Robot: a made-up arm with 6 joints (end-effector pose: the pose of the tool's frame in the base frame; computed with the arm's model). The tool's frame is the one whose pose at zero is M.
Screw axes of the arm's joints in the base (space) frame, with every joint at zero. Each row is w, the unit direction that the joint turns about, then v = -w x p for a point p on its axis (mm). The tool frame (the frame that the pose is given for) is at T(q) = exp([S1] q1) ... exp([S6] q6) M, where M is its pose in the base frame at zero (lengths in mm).
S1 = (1, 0, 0, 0, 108.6, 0)
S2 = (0, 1, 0, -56.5, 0, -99.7)
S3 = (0, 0, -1, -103, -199.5, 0)
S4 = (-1, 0, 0, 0, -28.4, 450.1)
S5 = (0, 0, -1, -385.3, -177.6, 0)
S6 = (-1, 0, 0, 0, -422.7, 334.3)
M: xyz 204 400 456.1 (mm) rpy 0 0 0 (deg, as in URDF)
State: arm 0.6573 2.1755 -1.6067 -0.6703 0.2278 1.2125
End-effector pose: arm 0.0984 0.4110 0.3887 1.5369 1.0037 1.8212
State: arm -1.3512 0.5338 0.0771 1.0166 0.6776 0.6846
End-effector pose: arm 0.3455 0.2930 -0.4341 3.0323 -0.0301 0.6262
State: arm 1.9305 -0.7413 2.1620 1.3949 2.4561 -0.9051
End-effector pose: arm 0.1918 -0.5906 -0.1915 -1.5044 1.2147 -1.6225
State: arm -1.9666 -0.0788 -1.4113 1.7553 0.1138 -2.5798
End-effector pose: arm -0.9193 -0.2260 -0.4575 -0.9068 1.4469 0.4236
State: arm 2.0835 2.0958 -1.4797 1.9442 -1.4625 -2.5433
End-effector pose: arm -0.1465 -0.8455 0.0280 0.0731 -0.8112 -2.8740
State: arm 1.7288 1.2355 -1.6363 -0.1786 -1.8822 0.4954
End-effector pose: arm 0.0718 -0.6848 -0.0514 -1.0618 1.7524 -0.5482
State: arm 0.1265 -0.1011 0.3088 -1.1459 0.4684 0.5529
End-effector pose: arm 0.1317 -0.0890 0.0017 0.7890 0.2095 -0.5687
